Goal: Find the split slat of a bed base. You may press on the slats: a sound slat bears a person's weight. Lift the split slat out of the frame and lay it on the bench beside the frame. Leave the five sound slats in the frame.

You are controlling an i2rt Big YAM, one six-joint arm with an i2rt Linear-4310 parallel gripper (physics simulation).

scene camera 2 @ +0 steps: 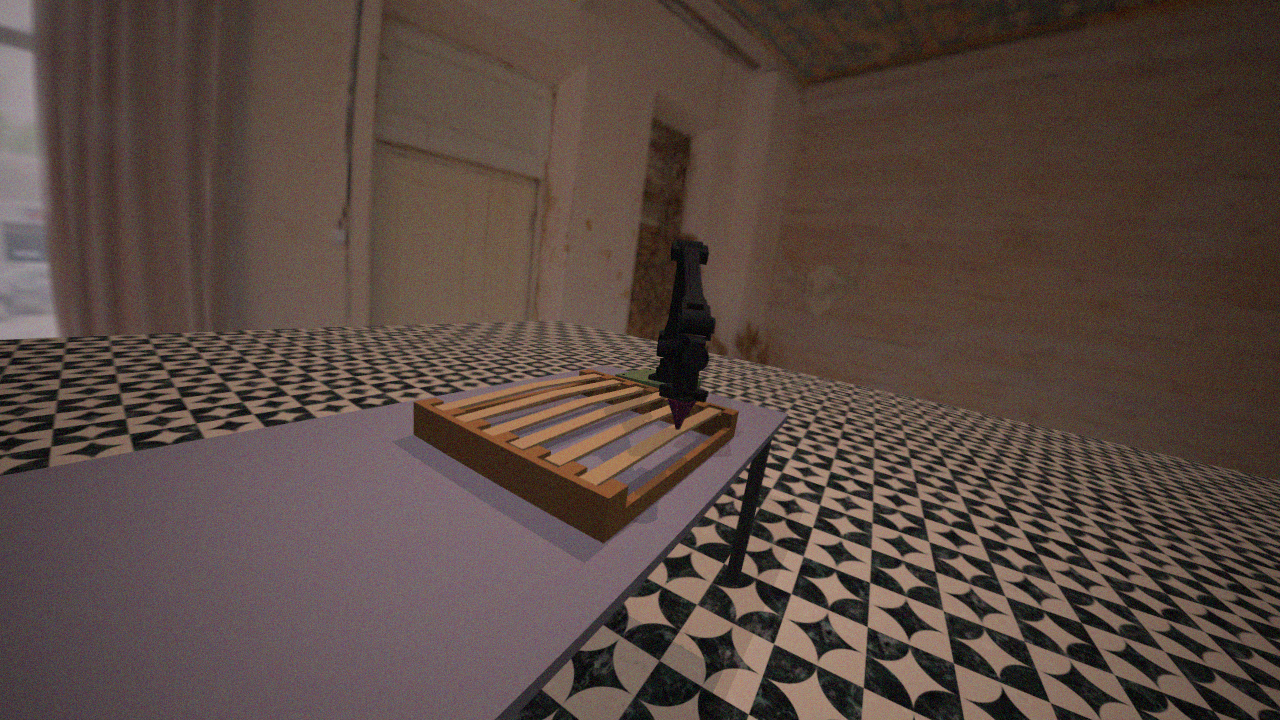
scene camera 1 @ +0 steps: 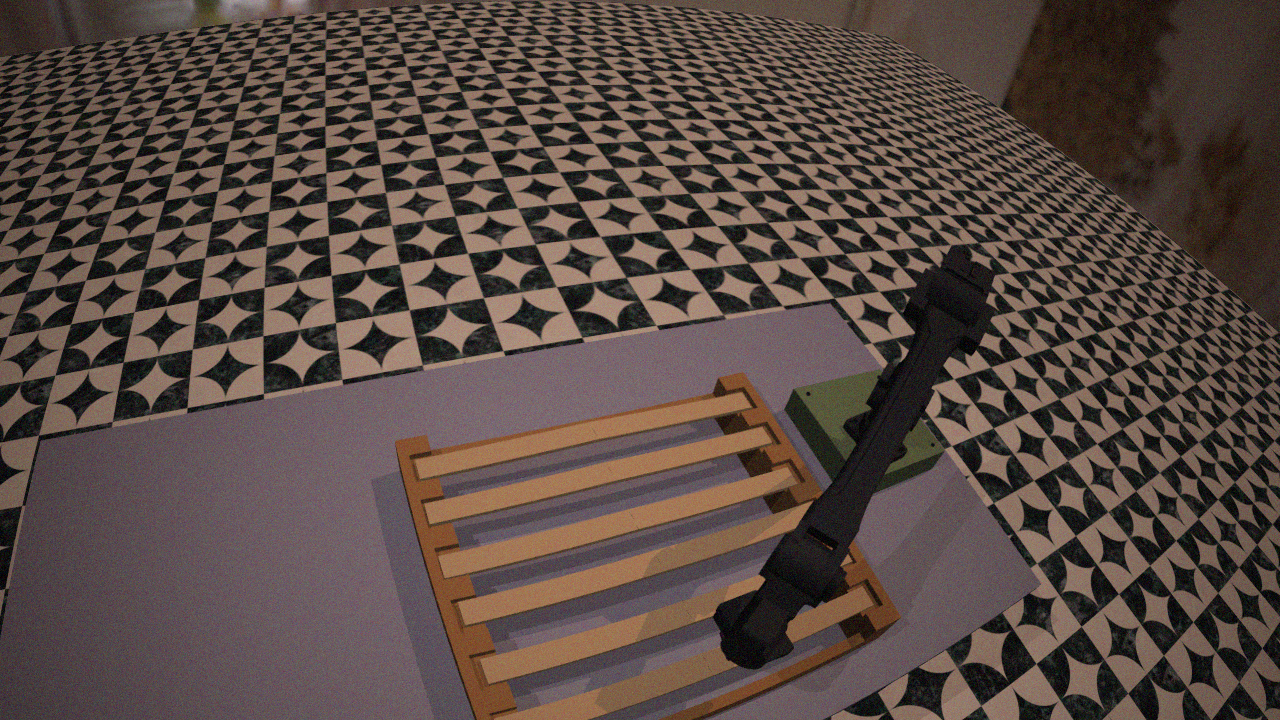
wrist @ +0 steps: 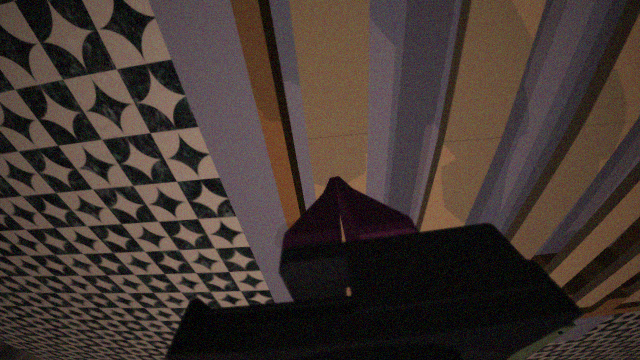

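The wooden bed frame (scene camera 1: 431, 532) (scene camera 2: 501, 465) holds six pale slats in its notches. My gripper (scene camera 2: 678, 428) (wrist: 335, 183) is shut and empty, pointing down at the outermost slat (scene camera 1: 836, 612) (scene camera 2: 635, 456) (wrist: 332, 90), beside the frame's low side bar. Its purple tips are at or just above that slat's top; I cannot tell if they touch. In scene camera 1 the arm hides the tips and part of this slat. The neighbouring slat (scene camera 1: 581, 644) (wrist: 480, 90) lies beside it. Fine lines cross both slats in the wrist view. No slat shows a clear break.
The lilac bench (scene camera 1: 223, 537) (scene camera 2: 268, 573) extends to the left of the frame in scene camera 1. The green block (scene camera 1: 832, 402) (scene camera 2: 640, 376) at the arm's base sits by the frame's far end. The frame's low side bar (scene camera 1: 787, 669) (wrist: 270, 135) runs near the bench edge.
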